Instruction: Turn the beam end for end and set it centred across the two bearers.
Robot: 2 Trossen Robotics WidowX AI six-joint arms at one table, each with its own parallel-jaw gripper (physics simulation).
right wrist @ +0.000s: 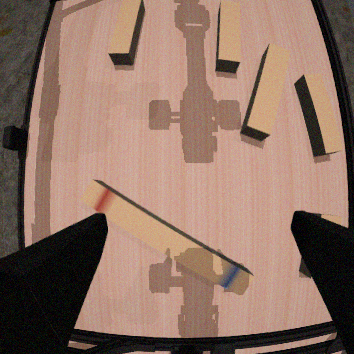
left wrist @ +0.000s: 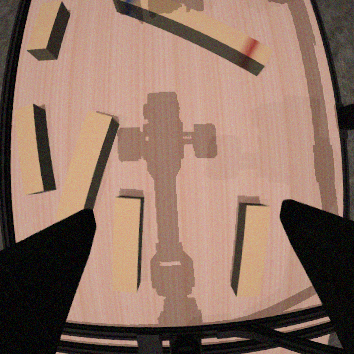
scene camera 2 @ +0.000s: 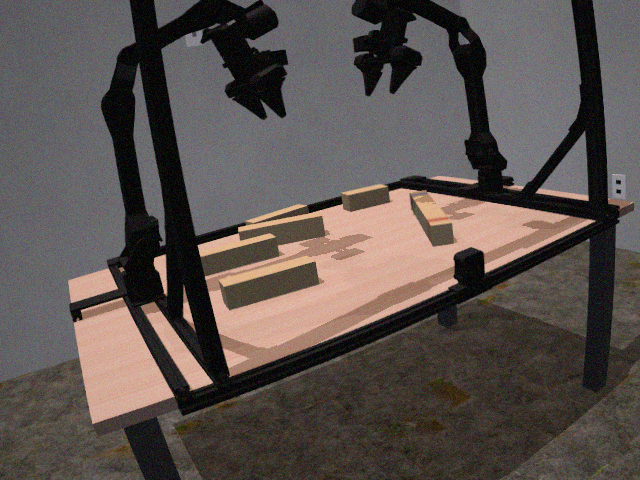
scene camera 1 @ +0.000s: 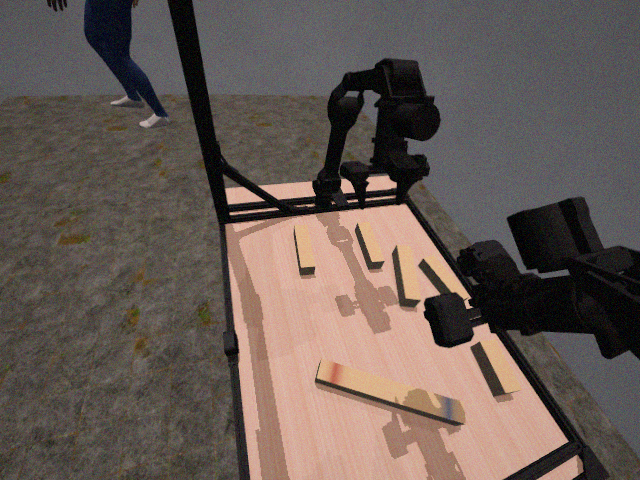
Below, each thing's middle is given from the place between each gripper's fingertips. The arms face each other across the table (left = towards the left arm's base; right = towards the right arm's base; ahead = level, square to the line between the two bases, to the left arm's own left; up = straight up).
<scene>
The beam (scene camera 1: 411,399) lies 330 mm to the right of my left hand, 280 mm below it and 40 mm behind it.
Right now my right hand is 4 cm past the beam, 7 cm to the left of it and 29 cm above it.
</scene>
